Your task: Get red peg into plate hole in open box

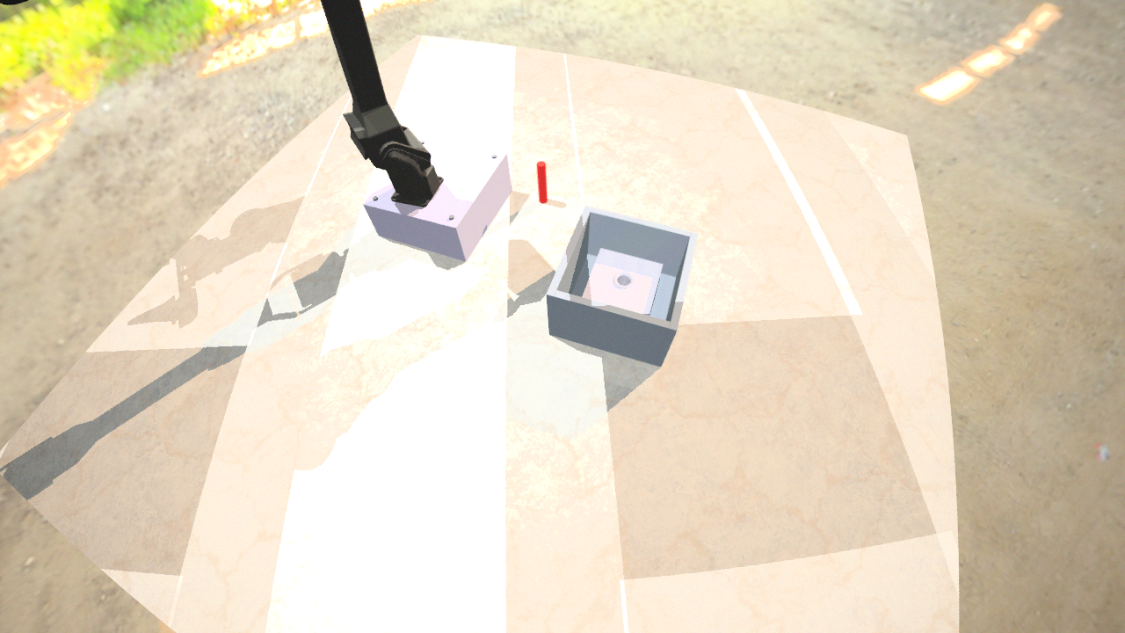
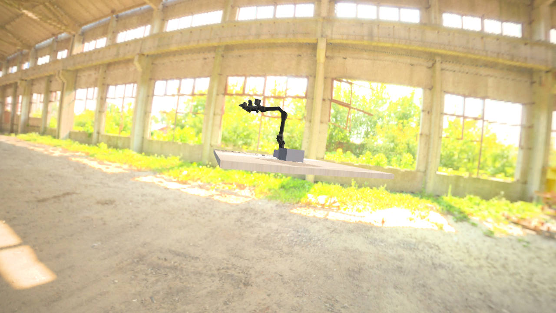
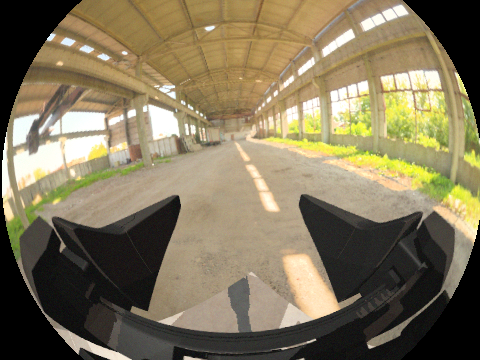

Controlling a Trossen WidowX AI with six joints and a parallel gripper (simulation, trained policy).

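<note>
My gripper tip is 480 mm short of the red peg, 510 mm to the right of it and 460 mm above it. Round my gripper tip: pale plate (650 mm ahead, 340 mm to the left, 450 mm below); then grey box (650 mm ahead, 340 mm to the left, 470 mm below).
</note>
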